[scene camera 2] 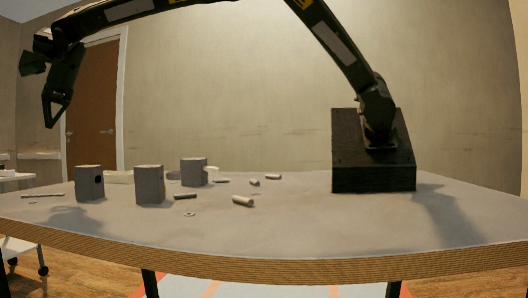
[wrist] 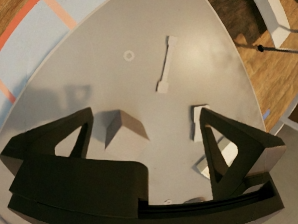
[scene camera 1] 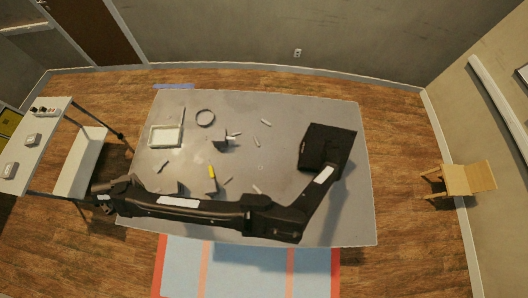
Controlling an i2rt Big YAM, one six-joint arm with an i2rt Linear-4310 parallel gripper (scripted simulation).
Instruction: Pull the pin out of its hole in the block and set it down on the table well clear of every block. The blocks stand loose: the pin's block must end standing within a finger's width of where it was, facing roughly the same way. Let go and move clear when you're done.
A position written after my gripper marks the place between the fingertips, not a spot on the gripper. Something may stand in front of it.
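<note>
My gripper [scene camera 2: 49, 125] is there for me to see, and the wrist view shows me the same gripper as well [wrist: 146, 113].
</note>
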